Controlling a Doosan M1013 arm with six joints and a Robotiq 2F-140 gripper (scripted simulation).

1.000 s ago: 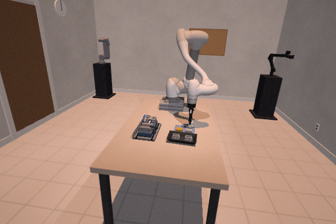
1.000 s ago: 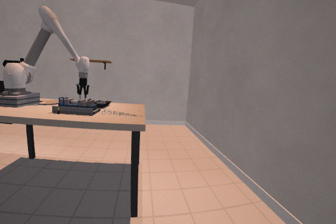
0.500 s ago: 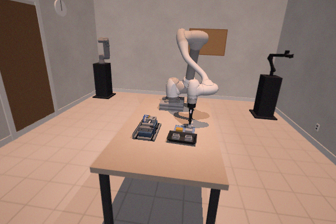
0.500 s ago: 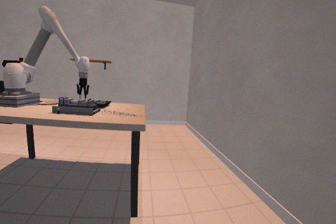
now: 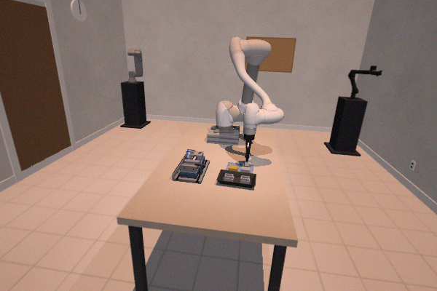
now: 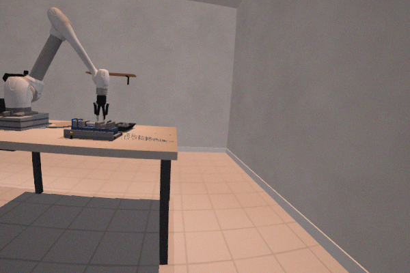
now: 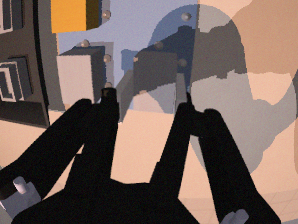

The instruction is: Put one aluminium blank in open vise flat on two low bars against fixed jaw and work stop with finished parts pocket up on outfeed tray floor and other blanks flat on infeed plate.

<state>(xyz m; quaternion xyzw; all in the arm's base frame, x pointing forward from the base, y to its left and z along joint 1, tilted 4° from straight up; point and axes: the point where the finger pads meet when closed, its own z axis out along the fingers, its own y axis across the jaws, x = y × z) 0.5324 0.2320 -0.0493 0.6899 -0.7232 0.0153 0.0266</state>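
My hand is 4 cm short of the vise plate, 5 cm to the left of it and 6 cm above it. The rest, counted from my hand: piston rod (10 cm ahead, 37 cm to the right, 1 cm above); then brass blank (9 cm ahead, 9 cm to the right, 4 cm below); then grey aluminium blank (4 cm below).
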